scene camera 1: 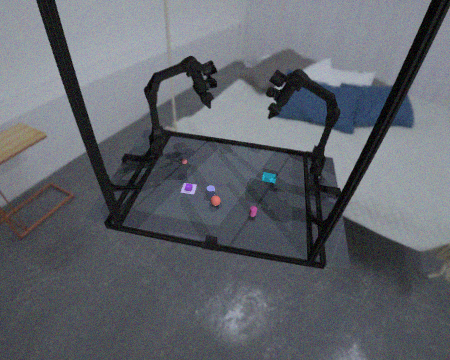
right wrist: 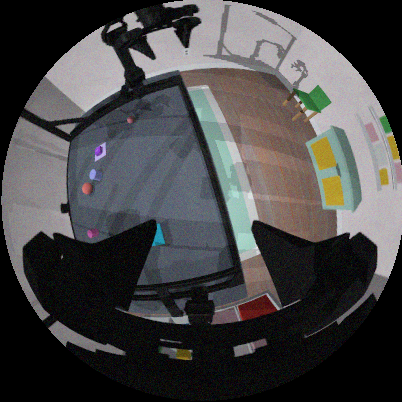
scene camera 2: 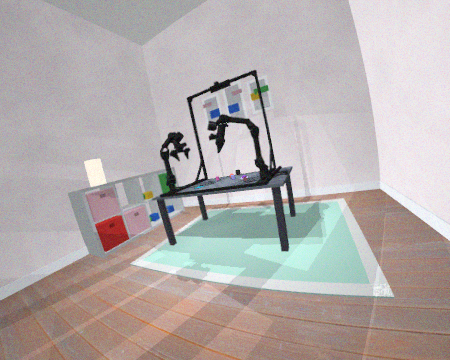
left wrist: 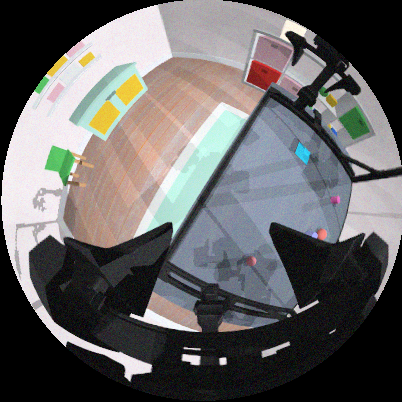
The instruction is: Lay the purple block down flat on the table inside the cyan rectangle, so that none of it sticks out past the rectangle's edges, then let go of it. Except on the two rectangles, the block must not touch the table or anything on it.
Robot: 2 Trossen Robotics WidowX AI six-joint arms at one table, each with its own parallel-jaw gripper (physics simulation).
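Seen in the pictures: left gripper, fingertip midpoint: (scene camera 1: 207, 104) (right wrist: 171, 52) (scene camera 2: 218, 152) (left wrist: 222, 227); right gripper, fingertip midpoint: (scene camera 1: 271, 114) (right wrist: 204, 225) (scene camera 2: 184, 160) (left wrist: 308, 77); left arm's base, origin of the base link: (scene camera 1: 156, 150) (right wrist: 139, 91) (scene camera 2: 265, 176) (left wrist: 209, 292); right arm's base, origin of the base link: (scene camera 1: 315, 171) (right wrist: 199, 292) (scene camera 2: 172, 190) (left wrist: 297, 106).
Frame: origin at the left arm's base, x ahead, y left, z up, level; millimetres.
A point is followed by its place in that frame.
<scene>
The small purple block (scene camera 1: 188, 186) @(x 103, y -338, z 0 mm) (right wrist: 98, 150) @(x 118, y -331, z 0 mm) lies on the pale lavender rectangle (scene camera 1: 184, 191) (right wrist: 103, 148), left of the table's middle in scene camera 1. The cyan rectangle (scene camera 1: 269, 177) @(x 548, y -389, z -18 mm) (left wrist: 302, 153) @(x 541, y -387, z -18 mm) (right wrist: 158, 236) @(x 566, y -376, z -18 mm) lies bare toward the table's right side in scene camera 1; a finger partly covers it in the right wrist view. My left gripper (scene camera 1: 209, 105) @(x 313, y 0, z 255 mm) (left wrist: 222, 227) @(x 313, y 0, z 255 mm) is open and empty, high above the table. My right gripper (scene camera 1: 271, 116) @(x 604, y -206, z 263 mm) (right wrist: 204, 225) @(x 604, y -206, z 263 mm) is also open and empty, high up, apart from the block. The block does not show in the left wrist view.
A periwinkle cylinder (scene camera 1: 211, 189) @(x 202, y -413, z 22 mm) (right wrist: 95, 174) @(x 218, y -394, z 19 mm) and an orange-red ball (scene camera 1: 215, 200) @(x 195, y -490, z 25 mm) (right wrist: 87, 188) @(x 220, y -465, z 18 mm) stand right of the block in scene camera 1. A magenta cylinder (scene camera 1: 253, 211) @(x 344, y -605, z 19 mm) (right wrist: 92, 233) @(x 362, y -580, z 17 mm) is nearer the front. A small red ball (scene camera 1: 184, 161) @(x 132, y -151, z 8 mm) (left wrist: 251, 260) @(x 143, y -135, z 11 mm) lies behind. A black frame surrounds the table.
</scene>
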